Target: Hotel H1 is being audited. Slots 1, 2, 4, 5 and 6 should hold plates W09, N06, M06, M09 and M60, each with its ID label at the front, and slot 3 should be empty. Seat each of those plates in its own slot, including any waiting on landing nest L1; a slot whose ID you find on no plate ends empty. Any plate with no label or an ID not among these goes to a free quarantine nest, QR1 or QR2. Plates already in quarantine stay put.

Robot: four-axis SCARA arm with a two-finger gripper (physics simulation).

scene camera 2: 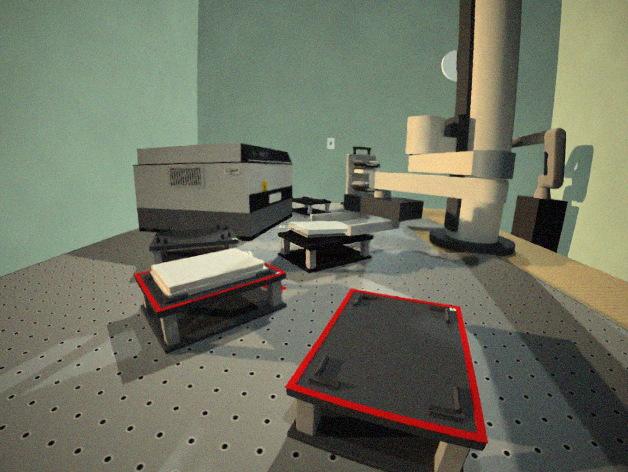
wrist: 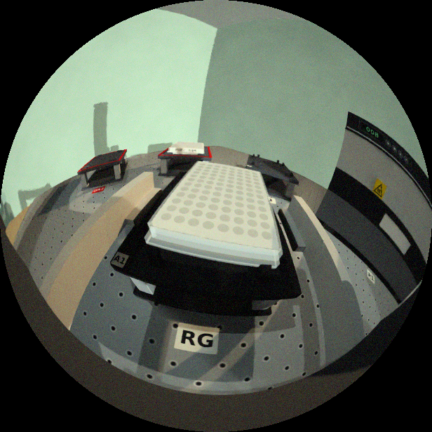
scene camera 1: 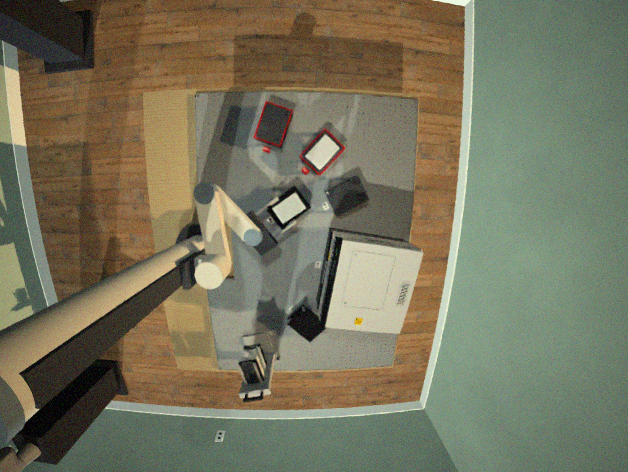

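Pixels of known places: gripper, fingertip midpoint: (scene camera 2: 328,224) (scene camera 1: 286,209); arm's base, origin of the base link: (scene camera 2: 470,243) (scene camera 1: 201,249).
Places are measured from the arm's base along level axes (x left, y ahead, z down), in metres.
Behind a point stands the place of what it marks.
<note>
A white plate (scene camera 1: 288,207) @[x 0.211, y 0.441, z -0.082 m] (scene camera 2: 318,227) @[x 0.241, y 0.453, z -0.084 m] (wrist: 215,205) rests on the black nest (scene camera 1: 294,190) @[x 0.276, y 0.471, z -0.077 m] (wrist: 200,280) marked RG; no ID label shows on its wrist-view side. My gripper (scene camera 1: 290,209) @[x 0.202, y 0.434, z -0.082 m] (scene camera 2: 327,226) @[x 0.202, y 0.434, z -0.082 m] (wrist: 222,191) is open around it, with a gap on both sides. The red-edged nest QR1 (scene camera 1: 274,124) @[x 0.564, y 0.380, z -0.063 m] (scene camera 2: 395,345) @[x 0.575, y 0.377, z -0.063 m] (wrist: 106,159) is bare. Another red-edged nest (scene camera 1: 332,164) (scene camera 2: 223,291) (wrist: 163,155) holds a white plate (scene camera 1: 322,151) @[x 0.451, y 0.585, z -0.077 m] (scene camera 2: 208,271) @[x 0.474, y 0.574, z -0.077 m] (wrist: 186,148), its label unreadable. Hotel H1 (scene camera 2: 351,170) @[x -0.588, y 0.327, z -0.192 m] stands far off, with several shelves or plates; their IDs are unreadable.
A large grey instrument (scene camera 1: 370,279) @[x -0.053, y 0.769, z -0.255 m] (scene camera 2: 192,187) @[x 0.087, y 0.794, z -0.146 m] (wrist: 350,165) stands beside the nests. A dark nest (scene camera 1: 347,195) @[x 0.265, y 0.700, z -0.063 m] (scene camera 2: 195,238) @[x 0.284, y 0.689, z -0.063 m] (wrist: 272,171) is near it, and another black nest (scene camera 1: 306,323) @[x -0.371, y 0.522, z -0.063 m] (scene camera 2: 311,202) @[x -0.297, y 0.501, z -0.064 m] is at its corner. The arm's column (scene camera 2: 494,76) @[x 0.071, y 0.024, z -0.456 m] stands at the mat's edge.
</note>
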